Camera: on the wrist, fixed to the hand. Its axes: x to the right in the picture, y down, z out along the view.
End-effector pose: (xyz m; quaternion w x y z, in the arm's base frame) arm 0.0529 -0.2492 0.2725 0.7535 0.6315 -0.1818 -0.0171
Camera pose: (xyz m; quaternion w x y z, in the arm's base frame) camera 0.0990 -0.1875 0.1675 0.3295 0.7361 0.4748 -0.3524
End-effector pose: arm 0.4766 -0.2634 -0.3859 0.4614 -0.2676 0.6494 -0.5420
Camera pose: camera 0.3846 -0.2509 -0.2946 0.1454 0.3806 -0.1725 0.8968
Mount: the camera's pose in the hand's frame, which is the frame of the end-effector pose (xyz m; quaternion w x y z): 0.0008 -0.0975 -0.0863 0.6329 0.2744 0.2077 -0.6936
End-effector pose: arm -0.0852 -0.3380 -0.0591 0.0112 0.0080 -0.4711 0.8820
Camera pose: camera -0.0836 -0.2121 -0.0261 0.7145 0.1517 -0.0483 0.6813
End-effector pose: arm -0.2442 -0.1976 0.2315 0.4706 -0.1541 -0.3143 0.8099
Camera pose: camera -0.1327 -0.1304 0.2302 0.9671 0.0814 0.0142 0.2404
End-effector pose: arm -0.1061 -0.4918 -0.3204 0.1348 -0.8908 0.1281 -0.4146
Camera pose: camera -0.1610 -0.4129 -0.2326 0.0156 -0.5295 -0.6225 -0.5760
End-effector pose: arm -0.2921 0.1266 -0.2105 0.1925 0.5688 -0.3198 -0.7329
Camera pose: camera -0.2018 0.1749 -0.2909 0.4761 -0.7868 -0.0310 0.3915
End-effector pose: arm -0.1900 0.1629 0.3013 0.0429 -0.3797 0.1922 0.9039
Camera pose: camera -0.1110 0.2200 0.2150 0.7183 -0.5496 0.1152 0.4107
